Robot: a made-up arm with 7 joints.
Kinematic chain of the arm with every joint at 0, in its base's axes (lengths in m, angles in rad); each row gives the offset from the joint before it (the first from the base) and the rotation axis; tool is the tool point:
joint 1: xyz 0 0 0 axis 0 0.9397 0.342
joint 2: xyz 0 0 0 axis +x
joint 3: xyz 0 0 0 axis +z
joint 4: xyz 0.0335 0 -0.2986 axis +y
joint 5: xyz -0.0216 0 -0.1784 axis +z
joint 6: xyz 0 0 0 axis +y
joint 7: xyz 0 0 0 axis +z
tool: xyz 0 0 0
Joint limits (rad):
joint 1: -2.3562..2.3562
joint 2: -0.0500..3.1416
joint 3: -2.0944..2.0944
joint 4: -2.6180..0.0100
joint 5: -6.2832..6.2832
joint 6: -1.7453..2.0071
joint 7: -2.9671..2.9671
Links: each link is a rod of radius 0.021 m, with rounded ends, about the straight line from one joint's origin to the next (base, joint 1, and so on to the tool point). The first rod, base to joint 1, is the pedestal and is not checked.
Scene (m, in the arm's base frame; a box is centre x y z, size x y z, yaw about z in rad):
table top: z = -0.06
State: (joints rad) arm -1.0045 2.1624 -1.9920 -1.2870 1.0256 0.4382 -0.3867
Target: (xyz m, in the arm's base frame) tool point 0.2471 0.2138 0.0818
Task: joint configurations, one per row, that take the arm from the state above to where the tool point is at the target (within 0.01 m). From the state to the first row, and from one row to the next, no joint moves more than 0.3 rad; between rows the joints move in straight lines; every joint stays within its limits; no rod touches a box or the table.
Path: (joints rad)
1: -1.1868 2.0310 -1.8380 -1.4872 1.0256 0.4382 -0.3867
2: -1.3691 1.8996 -1.6840 -1.6874 1.0256 0.4382 -0.3867
3: -1.5514 1.7682 -1.5300 -1.8875 1.0256 0.4382 -0.3867

